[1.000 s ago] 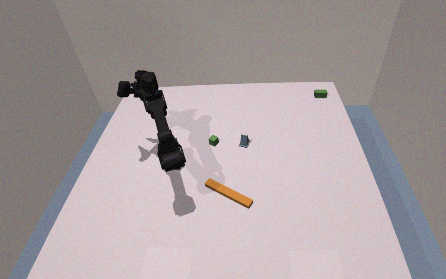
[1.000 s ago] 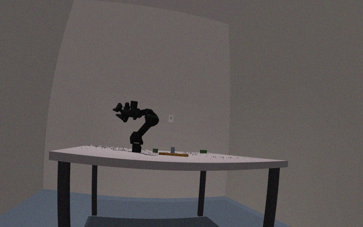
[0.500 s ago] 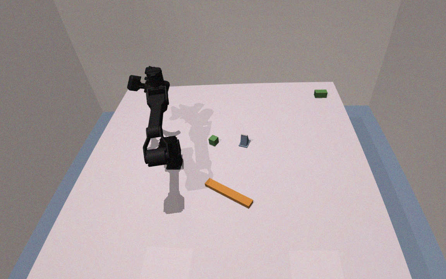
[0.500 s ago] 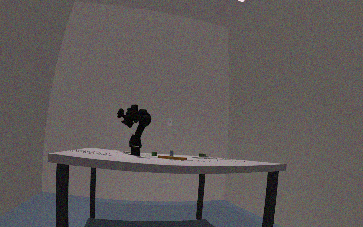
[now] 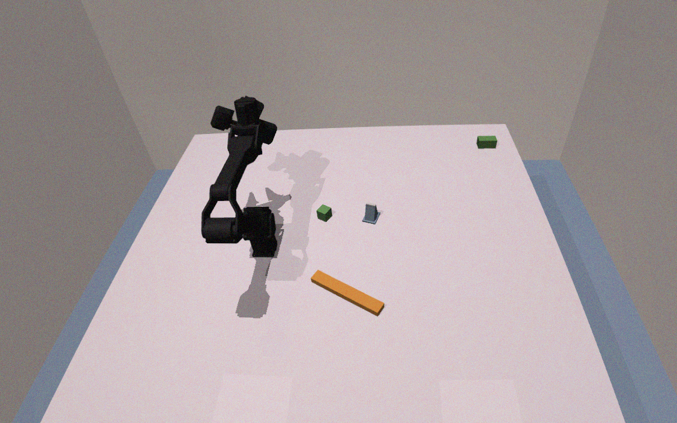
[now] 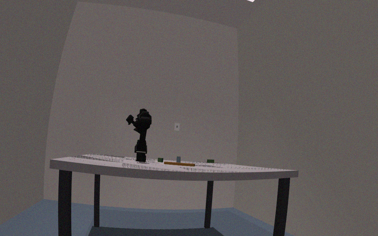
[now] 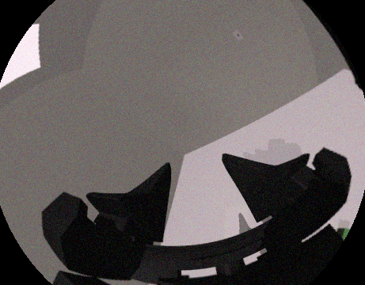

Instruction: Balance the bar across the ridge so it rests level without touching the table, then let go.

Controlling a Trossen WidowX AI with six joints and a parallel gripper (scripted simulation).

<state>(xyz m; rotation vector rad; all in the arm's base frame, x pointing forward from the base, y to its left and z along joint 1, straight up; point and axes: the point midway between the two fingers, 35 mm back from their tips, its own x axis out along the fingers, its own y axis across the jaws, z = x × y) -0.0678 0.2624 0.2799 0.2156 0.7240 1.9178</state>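
Now: the orange bar 450 mm to the right of my gripper tip, 330 mm ahead of it and 270 mm below it.
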